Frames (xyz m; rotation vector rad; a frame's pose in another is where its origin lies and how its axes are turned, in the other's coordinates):
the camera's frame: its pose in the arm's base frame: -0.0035 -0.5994 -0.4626 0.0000 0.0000 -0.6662
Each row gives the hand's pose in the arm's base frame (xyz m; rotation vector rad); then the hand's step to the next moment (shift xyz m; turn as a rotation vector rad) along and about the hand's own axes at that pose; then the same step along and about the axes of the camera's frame.
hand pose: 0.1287 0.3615 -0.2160 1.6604 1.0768 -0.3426
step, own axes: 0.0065 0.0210 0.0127 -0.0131 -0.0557 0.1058
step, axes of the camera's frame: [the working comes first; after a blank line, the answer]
step, axes of the arm's base frame: 0.0237 -0.0084 0.0037 -0.0208 -0.0984 -0.0659

0.0238 0.0081 0.0037 0.0445 -0.0903 -0.0659
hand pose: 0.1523 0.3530 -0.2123 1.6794 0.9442 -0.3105
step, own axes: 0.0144 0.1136 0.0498 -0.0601 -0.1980 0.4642
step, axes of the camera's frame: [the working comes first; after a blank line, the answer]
step, axes of the arm's base frame: 0.1040 -0.0447 0.0528 -0.0597 -0.4353 -0.2554

0.1093 0.0291 0.0528 0.2221 -0.3791 -0.2554
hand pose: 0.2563 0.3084 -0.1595 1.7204 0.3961 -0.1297
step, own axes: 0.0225 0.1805 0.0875 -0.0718 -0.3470 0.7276
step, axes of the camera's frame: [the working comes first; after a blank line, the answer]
step, axes of the arm's base frame: 0.0927 -0.1057 0.1448 -0.0848 -0.6731 -0.4413

0.1383 -0.0258 0.1448 0.3493 -0.5816 -0.4413
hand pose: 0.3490 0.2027 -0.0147 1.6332 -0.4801 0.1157
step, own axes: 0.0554 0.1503 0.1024 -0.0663 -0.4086 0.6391
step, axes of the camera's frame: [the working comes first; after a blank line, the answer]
step, axes of the arm's base frame: -0.0269 -0.1193 0.1455 -0.0387 -0.5857 -0.4850

0.0526 -0.1105 0.1455 0.3315 -0.4844 -0.4850
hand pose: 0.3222 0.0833 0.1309 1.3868 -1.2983 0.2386
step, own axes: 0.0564 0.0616 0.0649 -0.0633 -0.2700 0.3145
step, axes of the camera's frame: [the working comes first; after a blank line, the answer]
step, axes of the arm's base frame: -0.0607 -0.0649 0.0573 0.0231 -0.2908 -0.3011

-0.0076 -0.0886 0.0573 0.1979 -0.2144 -0.3011
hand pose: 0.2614 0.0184 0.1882 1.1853 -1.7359 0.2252
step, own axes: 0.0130 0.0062 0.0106 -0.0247 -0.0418 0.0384
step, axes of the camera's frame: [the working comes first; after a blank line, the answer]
step, axes of the arm's base frame: -0.0119 -0.0113 0.0072 0.0105 -0.0297 -0.0533

-0.0024 -0.0162 0.0072 0.0266 -0.0169 -0.0533
